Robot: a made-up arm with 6 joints.
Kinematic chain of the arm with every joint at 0, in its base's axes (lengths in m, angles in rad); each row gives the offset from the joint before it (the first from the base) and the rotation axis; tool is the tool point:
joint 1: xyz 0 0 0.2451 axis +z
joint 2: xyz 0 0 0 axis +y
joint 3: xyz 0 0 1.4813 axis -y
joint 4: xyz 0 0 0 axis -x
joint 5: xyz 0.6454 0 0 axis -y
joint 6: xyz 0 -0.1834 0 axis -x
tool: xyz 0 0 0
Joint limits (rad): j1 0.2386..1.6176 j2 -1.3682..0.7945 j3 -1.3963..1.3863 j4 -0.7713..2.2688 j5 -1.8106..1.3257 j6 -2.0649..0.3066
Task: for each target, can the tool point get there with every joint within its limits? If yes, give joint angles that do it. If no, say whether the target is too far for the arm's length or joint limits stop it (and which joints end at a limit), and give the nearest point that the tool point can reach.
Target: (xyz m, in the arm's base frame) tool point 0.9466 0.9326 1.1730
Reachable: yes | joints 0.8148 0.5351 -0.2762 1.3005 -0.8397 -0.3000
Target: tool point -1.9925 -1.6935 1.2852
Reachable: no: too far | nearest point -1.5238 -1.2952 1.0405 | short by 0.662 m
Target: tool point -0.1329 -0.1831 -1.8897
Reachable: no: joint limits stop it (at a limit: joint 2, joint 3, joint 4) | nearest point -0.4817 -0.6637 0.3972 | short by 2.363 m
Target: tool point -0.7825 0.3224 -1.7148
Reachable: no: joint limits stop it (at a limit: joint 1, joint 2, joint 3, joint 4) | nearest point -0.7554 -0.3191 0.3972 | short by 2.207 m
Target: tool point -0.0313 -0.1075 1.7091
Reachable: yes | joints 0.4020 -0.5037 -0.4958 1.0785 -1.3582 -0.7654
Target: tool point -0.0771 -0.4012 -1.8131
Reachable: no: joint limits stop it (at a limit: joint 2, joint 3, joint 4) | nearest point -0.1548 -0.8053 0.3972 | short by 2.248 m
